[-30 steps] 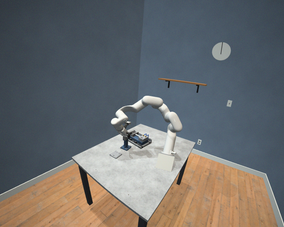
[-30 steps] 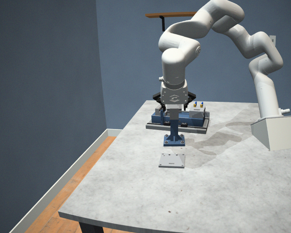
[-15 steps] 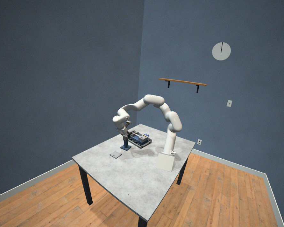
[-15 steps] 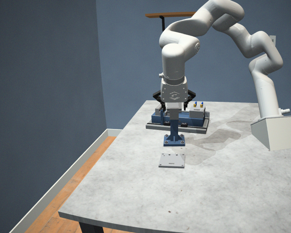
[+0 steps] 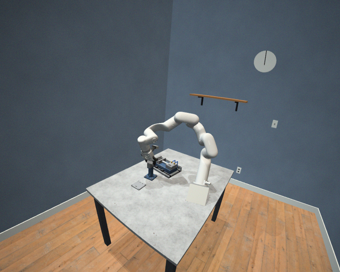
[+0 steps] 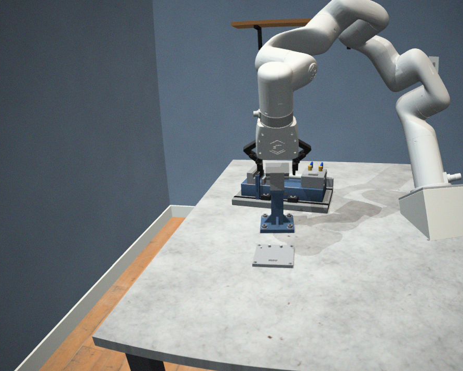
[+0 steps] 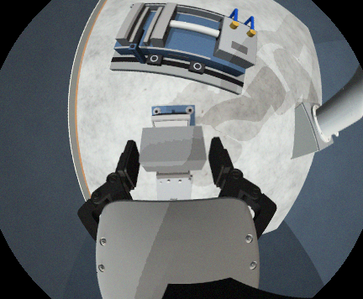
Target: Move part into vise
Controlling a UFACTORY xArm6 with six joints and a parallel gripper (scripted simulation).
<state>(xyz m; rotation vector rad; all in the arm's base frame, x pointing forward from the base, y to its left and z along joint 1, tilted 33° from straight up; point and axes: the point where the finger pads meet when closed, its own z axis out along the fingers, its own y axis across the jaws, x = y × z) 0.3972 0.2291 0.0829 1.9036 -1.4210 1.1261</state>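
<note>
Now: the part 10 mm below my hand. The rest, counted from my hand: cylinder rod 200 mm to the right, 90 mm below, 10 mm ahead; work stop post 130 mm to the right, 110 mm below, 100 mm ahead; work stop 160 mm to the right, 100 mm ahead, 70 mm below.
</note>
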